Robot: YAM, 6 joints.
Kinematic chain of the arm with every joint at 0, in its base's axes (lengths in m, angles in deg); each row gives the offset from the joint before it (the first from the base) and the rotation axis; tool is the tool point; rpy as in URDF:
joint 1: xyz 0 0 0.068 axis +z
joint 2: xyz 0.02 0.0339 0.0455 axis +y
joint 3: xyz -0.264 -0.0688 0 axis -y
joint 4: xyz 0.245 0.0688 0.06 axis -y
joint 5: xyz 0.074 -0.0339 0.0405 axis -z
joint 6: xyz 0.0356 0 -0.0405 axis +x
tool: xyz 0 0 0 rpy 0 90 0
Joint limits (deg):
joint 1: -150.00..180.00
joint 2: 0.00..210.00
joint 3: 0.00..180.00
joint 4: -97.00..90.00
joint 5: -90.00..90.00
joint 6: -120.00..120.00
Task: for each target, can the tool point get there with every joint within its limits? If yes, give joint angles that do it. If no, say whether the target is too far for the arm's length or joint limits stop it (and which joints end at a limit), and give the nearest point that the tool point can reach.
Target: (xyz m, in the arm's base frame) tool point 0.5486 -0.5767 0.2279
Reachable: no: too far | nearest point 0.4405 -0.4631 0.2048 | short by 0.159 m
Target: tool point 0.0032 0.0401 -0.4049
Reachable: no: joint limits stop it (at a limit: joint 2) | nearest point 0.0061 0.0766 -0.3370 | short by 0.077 m
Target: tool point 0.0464 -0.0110 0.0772
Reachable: yes | joints 20.18 129.10 14.15 -68.74 47.60 -84.97
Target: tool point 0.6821 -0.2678 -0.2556
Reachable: no: too far | nearest point 0.5359 -0.2104 -0.1743 | short by 0.177 m
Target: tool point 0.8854 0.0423 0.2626
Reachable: no: too far | nearest point 0.6360 0.0304 0.2196 | short by 0.253 m
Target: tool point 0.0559 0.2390 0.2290
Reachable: yes | joints 75.40 71.22 47.24 -31.31 -9.95 -82.60
